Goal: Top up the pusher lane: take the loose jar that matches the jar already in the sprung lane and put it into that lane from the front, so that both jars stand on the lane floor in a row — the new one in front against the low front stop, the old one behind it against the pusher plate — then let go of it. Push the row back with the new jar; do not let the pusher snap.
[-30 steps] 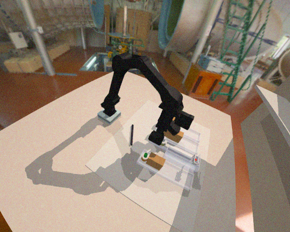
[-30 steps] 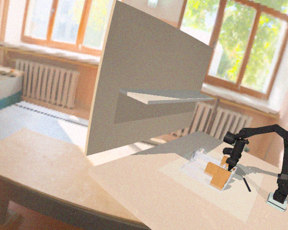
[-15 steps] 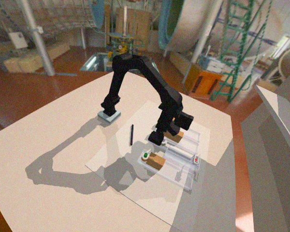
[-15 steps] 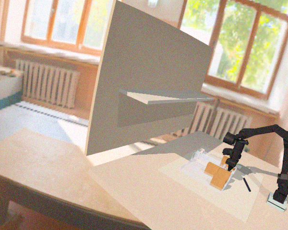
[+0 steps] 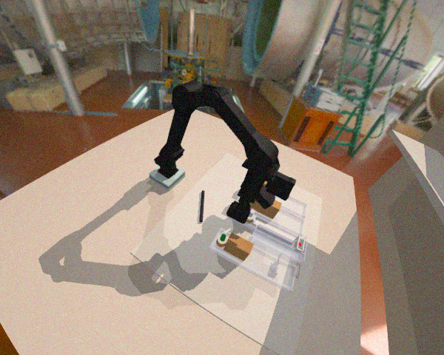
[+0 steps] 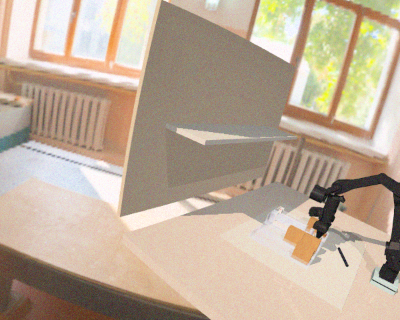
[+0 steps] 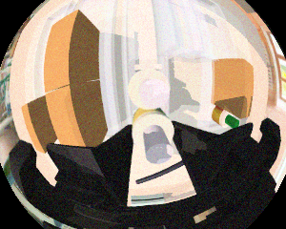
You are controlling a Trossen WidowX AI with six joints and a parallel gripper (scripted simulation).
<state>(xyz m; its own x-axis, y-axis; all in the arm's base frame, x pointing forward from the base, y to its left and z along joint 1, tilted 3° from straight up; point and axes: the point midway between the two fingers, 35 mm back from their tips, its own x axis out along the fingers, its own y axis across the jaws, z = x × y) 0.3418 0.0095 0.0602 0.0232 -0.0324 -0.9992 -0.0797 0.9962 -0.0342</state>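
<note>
Now: gripper tip 140 mm past the thin black stick, 40 mm to the left of it and 40 mm above it. From my gripper tip the other things lie so: shelf (500 mm ahead, 30 mm to the left, 320 mm above); red mark (220 mm ahead, 20 mm to the right, 20 mm above).
</note>
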